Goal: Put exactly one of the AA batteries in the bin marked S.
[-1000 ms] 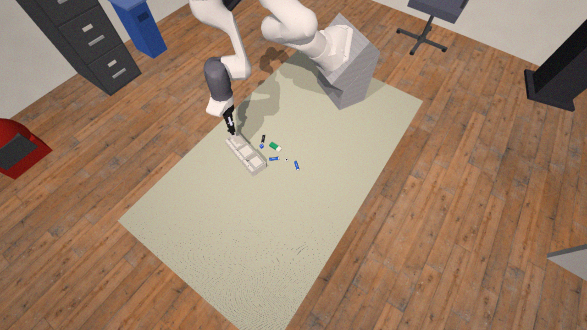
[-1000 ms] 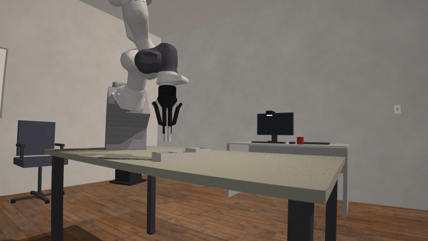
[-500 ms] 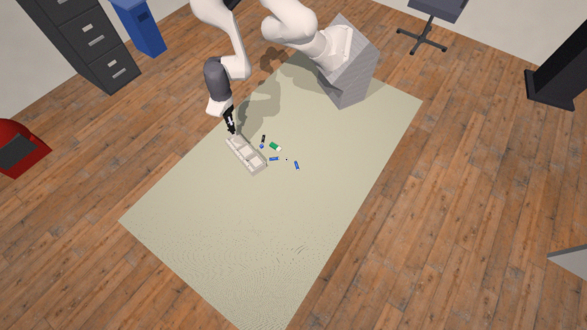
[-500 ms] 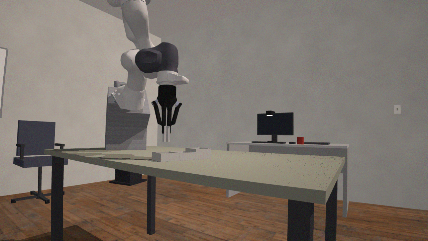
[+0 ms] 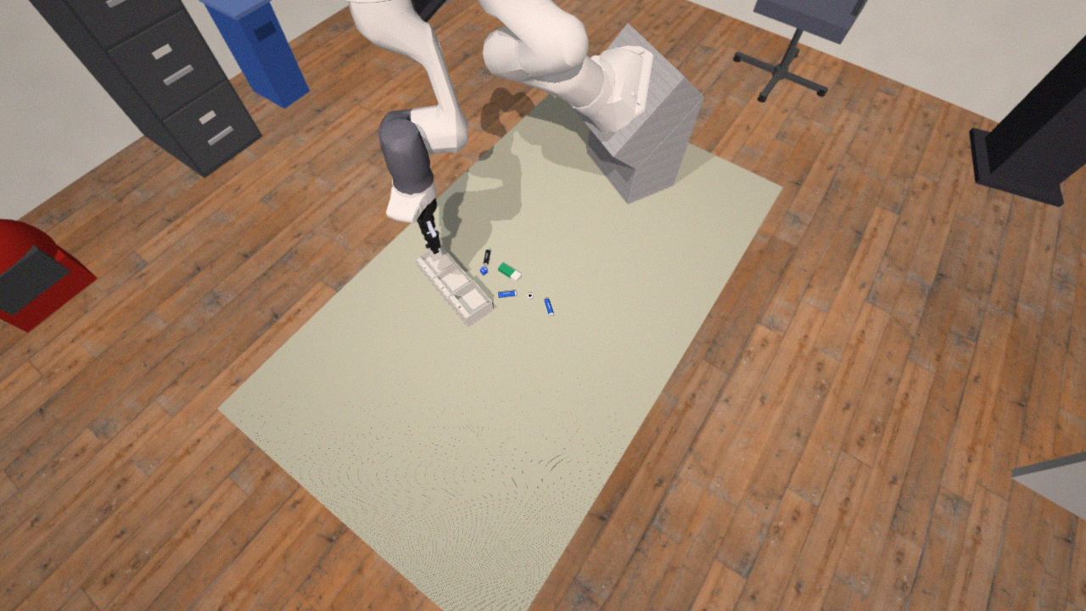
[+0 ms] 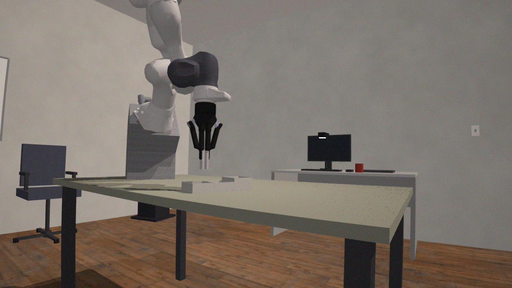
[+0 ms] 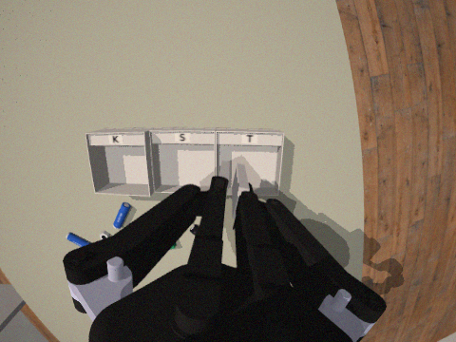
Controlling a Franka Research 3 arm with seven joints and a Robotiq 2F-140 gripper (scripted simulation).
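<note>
Right now the bin tray is 90 mm below my hand, 50 mm to the left of it and 30 mm ahead of it. From my hand the other things lie so: black AA battery 100 mm to the left, 100 mm below, 90 mm behind; white ring 260 mm to the left, 110 mm below, 20 mm behind; blue die 110 mm to the left, 100 mm below, 40 mm behind.
</note>
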